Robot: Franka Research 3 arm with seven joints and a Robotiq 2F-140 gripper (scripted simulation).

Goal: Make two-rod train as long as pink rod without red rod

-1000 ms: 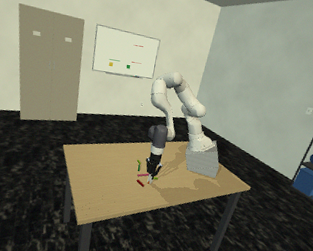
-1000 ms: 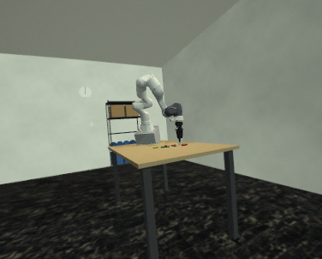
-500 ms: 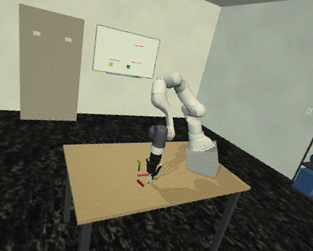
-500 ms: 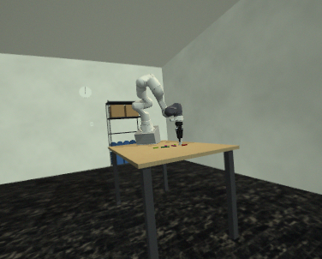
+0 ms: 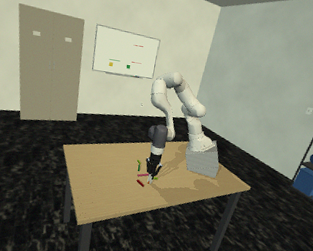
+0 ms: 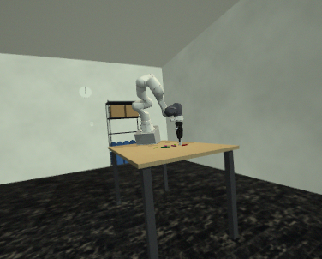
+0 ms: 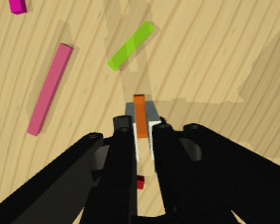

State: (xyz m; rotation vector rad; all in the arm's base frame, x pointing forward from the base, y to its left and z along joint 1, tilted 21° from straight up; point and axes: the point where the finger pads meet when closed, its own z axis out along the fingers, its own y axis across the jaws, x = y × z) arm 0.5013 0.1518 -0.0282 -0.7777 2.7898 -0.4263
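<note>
Now: hand 70 mm short of the red rod and 30 mm above it. Also, from my hand: orange rod 30 mm below; pink rod 10 mm ahead, 90 mm to the right, 30 mm below; magenta rod 50 mm behind, 140 mm to the right, 30 mm below.
</note>
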